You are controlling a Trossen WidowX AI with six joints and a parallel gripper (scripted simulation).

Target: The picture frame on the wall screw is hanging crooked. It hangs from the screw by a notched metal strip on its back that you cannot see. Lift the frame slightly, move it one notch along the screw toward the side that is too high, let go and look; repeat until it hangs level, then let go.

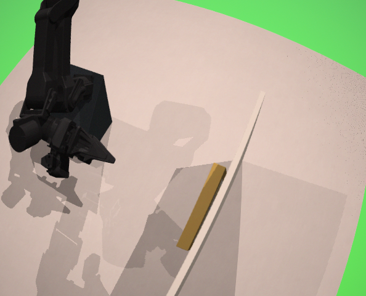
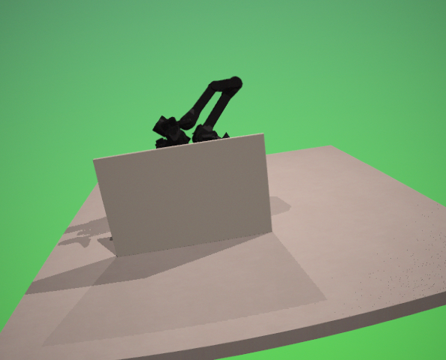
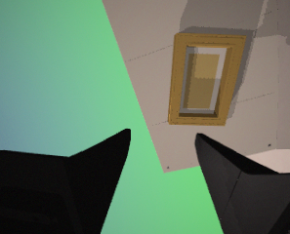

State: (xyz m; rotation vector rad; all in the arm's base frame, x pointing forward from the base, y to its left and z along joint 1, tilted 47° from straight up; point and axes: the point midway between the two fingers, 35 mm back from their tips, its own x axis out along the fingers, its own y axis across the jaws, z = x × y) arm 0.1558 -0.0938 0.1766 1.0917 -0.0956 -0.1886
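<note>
My gripper tip is 20 cm short of the picture frame, 1 cm to the left of it and 9 cm above it. Also, from my gripper tip: thin upright wall: 21 cm ahead, 2 cm to the right, 10 cm below.
</note>
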